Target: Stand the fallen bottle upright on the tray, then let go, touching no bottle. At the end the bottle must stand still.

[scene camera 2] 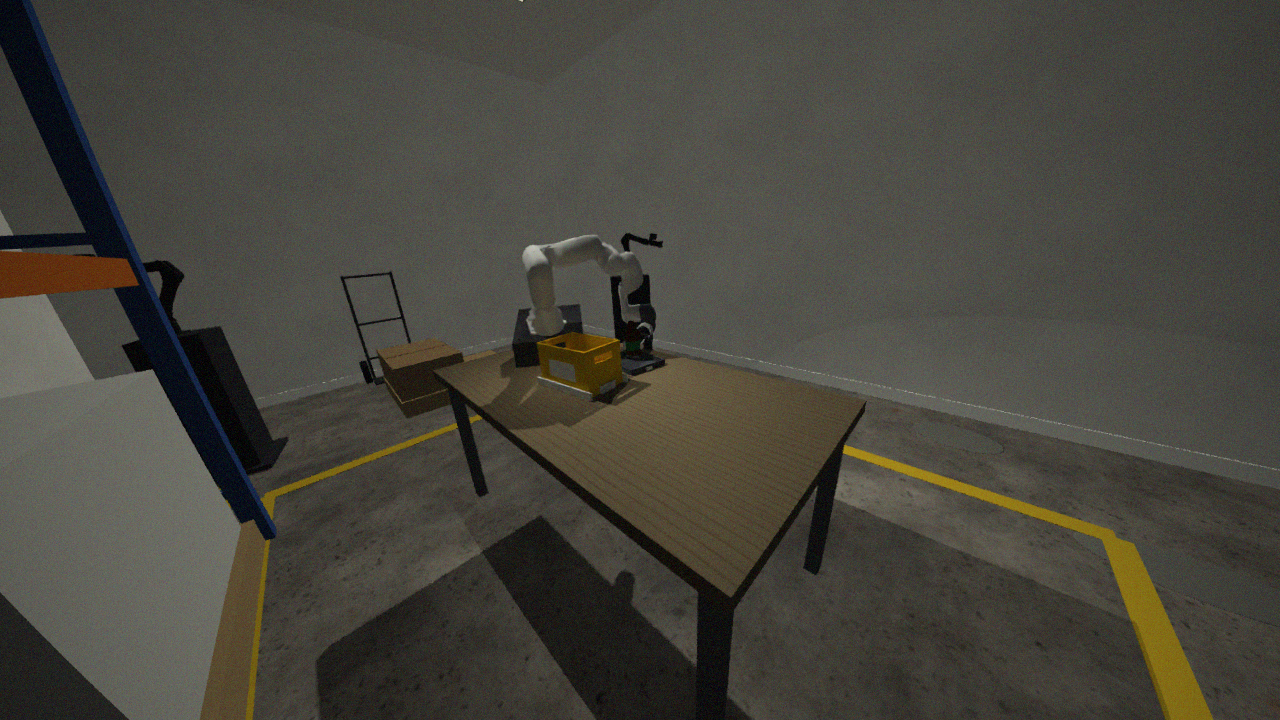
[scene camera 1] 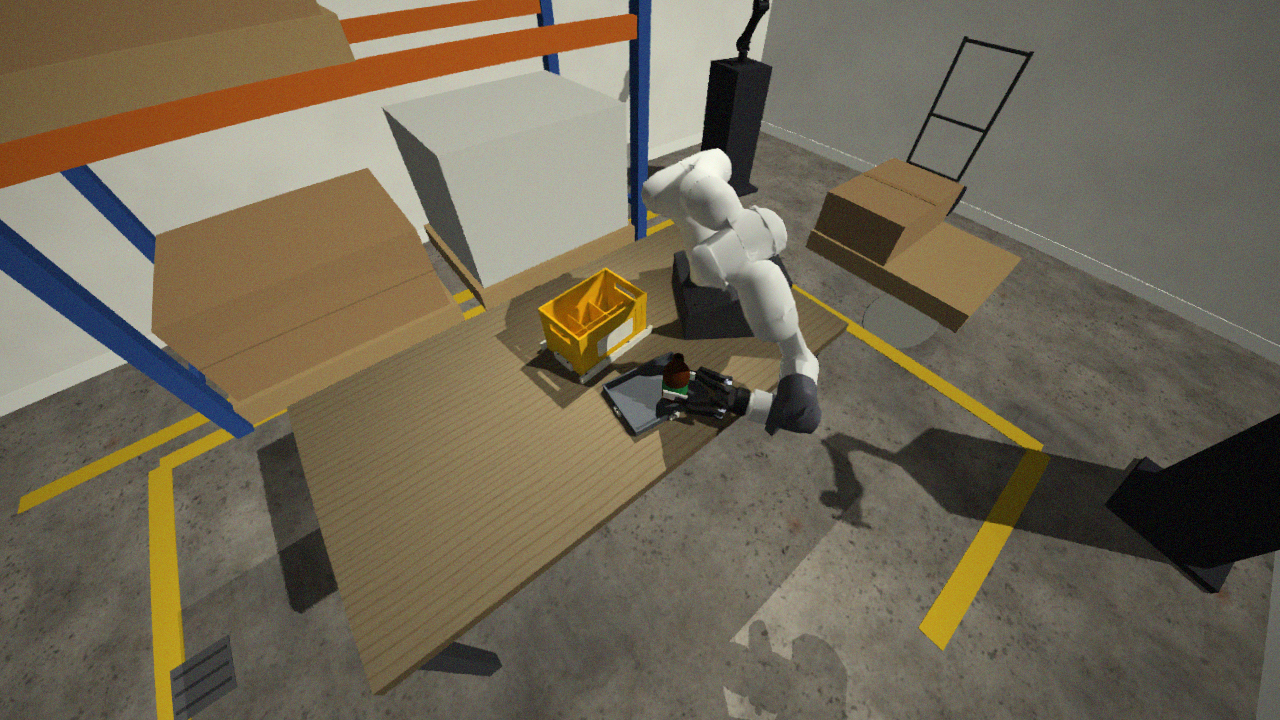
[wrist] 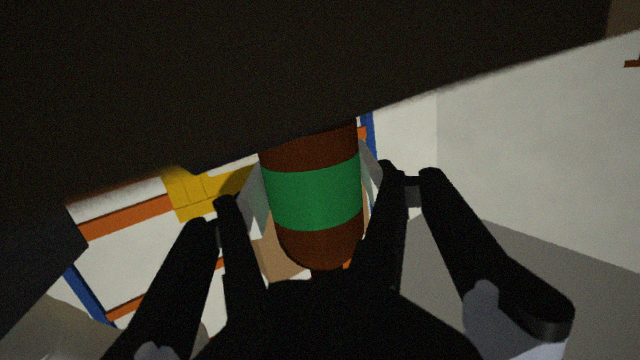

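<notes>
The brown bottle with a green label [scene camera 1: 676, 373] [wrist: 314, 192] is near upright, neck up, over the right part of the grey tray [scene camera 1: 633, 401]. In scene camera 2 the bottle [scene camera 2: 632, 343] is small and dark, above the tray [scene camera 2: 651, 364]. My gripper [scene camera 1: 682, 392] [wrist: 312, 166] reaches in low from the table's edge and is shut on the bottle, one finger on each side of the label. In the wrist view a large dark surface hides the bottle's base, so I cannot tell whether the base touches the tray.
A yellow crate with dividers [scene camera 1: 567, 343] [scene camera 2: 581, 365] [wrist: 186, 199] stands beside the tray on the wooden table [scene camera 1: 465, 456] [scene camera 2: 707, 438]. My dark base block [scene camera 1: 702, 310] is behind the tray. The table's long edge runs below my wrist. A rack with large boxes stands beyond the table.
</notes>
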